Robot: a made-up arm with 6 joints. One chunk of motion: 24 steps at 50 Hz.
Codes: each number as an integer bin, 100 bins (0 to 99) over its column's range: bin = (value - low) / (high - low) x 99, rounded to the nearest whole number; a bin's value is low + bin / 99 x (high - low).
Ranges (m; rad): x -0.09..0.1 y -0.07..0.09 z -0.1..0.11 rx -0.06..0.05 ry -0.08..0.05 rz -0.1..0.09
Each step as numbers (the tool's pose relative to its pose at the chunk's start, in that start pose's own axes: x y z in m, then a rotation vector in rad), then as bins.
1 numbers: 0.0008 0.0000 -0.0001 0.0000 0.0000 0.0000
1 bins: 47 43 47 54 61 52
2 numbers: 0.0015 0.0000 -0.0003 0.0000 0.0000 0.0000
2 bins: 48 43 47 54 61 52
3 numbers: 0.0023 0.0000 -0.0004 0.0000 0.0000 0.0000
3 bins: 48 43 47 54 61 52
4 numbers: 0.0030 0.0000 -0.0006 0.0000 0.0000 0.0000
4 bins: 48 43 47 54 61 52
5 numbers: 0.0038 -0.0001 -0.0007 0.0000 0.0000 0.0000
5 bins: 49 43 47 54 61 52
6 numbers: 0.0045 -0.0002 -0.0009 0.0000 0.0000 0.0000
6 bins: 49 43 47 54 61 52
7 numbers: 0.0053 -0.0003 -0.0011 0.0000 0.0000 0.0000
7 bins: 50 43 47 54 61 52
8 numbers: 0.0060 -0.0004 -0.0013 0.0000 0.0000 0.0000
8 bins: 50 43 47 54 61 52
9 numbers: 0.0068 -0.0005 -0.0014 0.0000 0.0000 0.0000
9 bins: 50 43 46 54 61 52
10 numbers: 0.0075 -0.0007 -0.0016 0.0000 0.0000 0.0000
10 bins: 51 43 46 54 61 52
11 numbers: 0.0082 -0.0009 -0.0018 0.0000 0.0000 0.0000
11 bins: 51 43 46 54 61 52
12 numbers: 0.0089 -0.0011 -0.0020 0.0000 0.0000 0.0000
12 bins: 52 43 46 54 61 52
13 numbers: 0.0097 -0.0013 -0.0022 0.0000 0.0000 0.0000
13 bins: 52 43 46 54 61 52
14 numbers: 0.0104 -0.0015 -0.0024 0.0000 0.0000 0.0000
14 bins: 52 42 46 54 61 52
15 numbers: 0.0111 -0.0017 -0.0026 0.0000 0.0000 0.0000
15 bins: 53 42 46 54 61 52
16 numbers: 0.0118 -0.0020 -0.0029 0.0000 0.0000 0.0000
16 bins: 53 42 46 54 61 52
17 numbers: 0.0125 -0.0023 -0.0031 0.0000 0.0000 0.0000
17 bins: 53 42 46 54 61 52
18 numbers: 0.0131 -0.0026 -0.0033 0.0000 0.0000 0.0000
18 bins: 54 42 46 54 61 52
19 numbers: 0.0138 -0.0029 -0.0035 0.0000 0.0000 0.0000
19 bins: 54 42 45 54 61 52
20 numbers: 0.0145 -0.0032 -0.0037 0.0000 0.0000 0.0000
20 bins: 54 41 45 54 61 52
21 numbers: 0.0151 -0.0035 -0.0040 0.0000 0.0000 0.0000
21 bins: 55 41 45 54 61 52
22 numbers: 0.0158 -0.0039 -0.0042 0.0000 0.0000 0.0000
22 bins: 55 41 45 54 61 52
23 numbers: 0.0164 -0.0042 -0.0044 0.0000 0.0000 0.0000
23 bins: 55 41 45 54 61 52
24 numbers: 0.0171 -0.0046 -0.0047 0.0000 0.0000 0.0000
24 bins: 56 40 45 54 61 52
